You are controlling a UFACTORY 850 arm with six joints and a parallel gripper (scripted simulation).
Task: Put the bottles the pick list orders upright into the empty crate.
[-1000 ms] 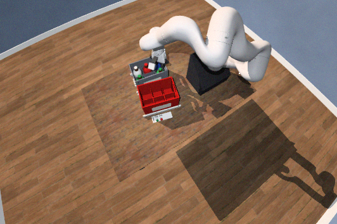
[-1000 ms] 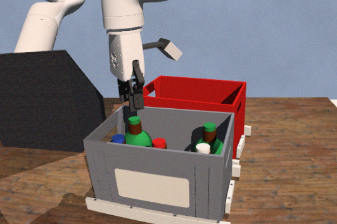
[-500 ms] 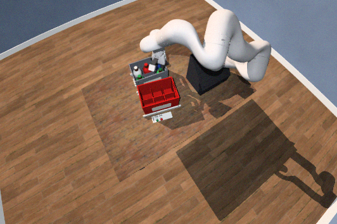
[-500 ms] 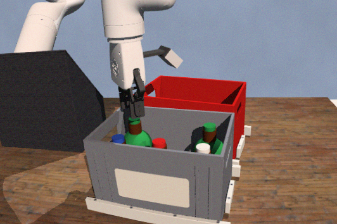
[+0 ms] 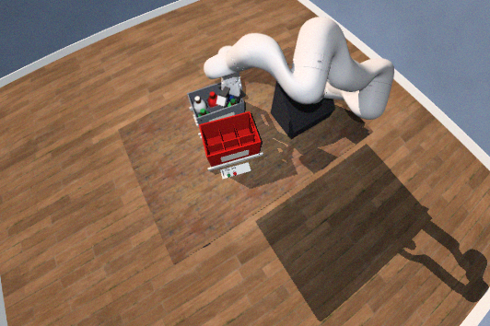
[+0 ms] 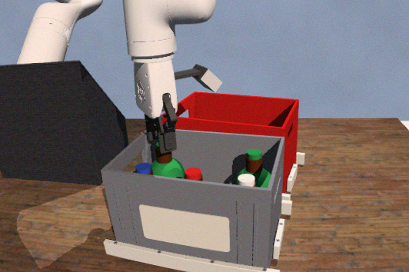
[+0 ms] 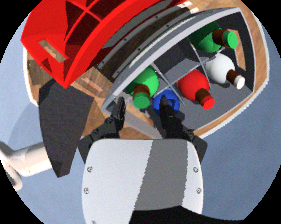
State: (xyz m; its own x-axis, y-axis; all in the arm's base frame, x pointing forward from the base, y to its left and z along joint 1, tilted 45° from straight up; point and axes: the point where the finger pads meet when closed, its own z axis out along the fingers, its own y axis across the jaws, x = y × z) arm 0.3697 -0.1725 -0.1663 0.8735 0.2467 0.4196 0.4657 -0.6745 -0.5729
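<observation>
Now: hand 2 cm past the blue-capped bottle, 8 cm to the left of it and 9 cm above it. From my hand the other things lie so: grey crate: 7 cm ahead, 7 cm to the right, 10 cm below; red-capped bottle: 6 cm ahead, 11 cm to the right, 9 cm below; green-capped bottle: 17 cm ahead, 5 cm to the right, 9 cm below.
</observation>
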